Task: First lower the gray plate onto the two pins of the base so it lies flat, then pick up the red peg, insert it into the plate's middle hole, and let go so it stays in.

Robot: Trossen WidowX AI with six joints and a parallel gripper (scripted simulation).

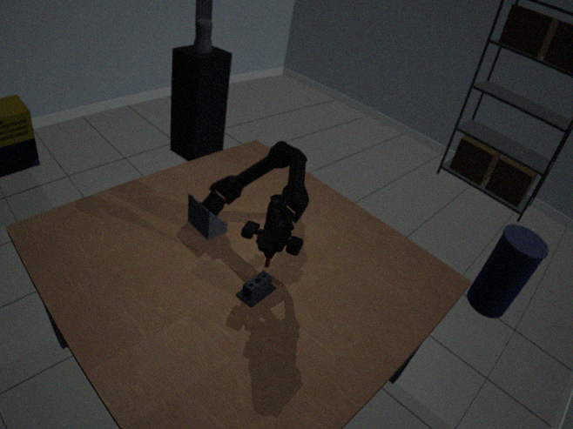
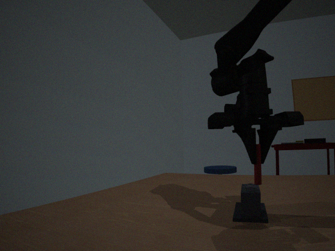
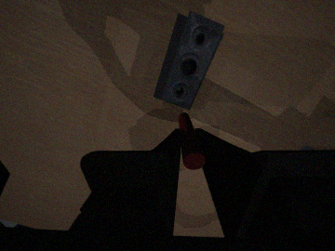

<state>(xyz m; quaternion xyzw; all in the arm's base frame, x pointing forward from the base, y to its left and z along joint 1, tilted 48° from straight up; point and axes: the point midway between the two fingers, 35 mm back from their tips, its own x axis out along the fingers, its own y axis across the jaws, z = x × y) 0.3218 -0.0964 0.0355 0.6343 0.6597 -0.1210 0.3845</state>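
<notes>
Now: the gray plate 10 mm ahead of my gripper tip, 60 mm to the right of it and 70 mm below it. Also, from my gripper tip: dark base 10 mm ahead, 60 mm to the right, 110 mm below; red peg right at my gripper tip.
</notes>
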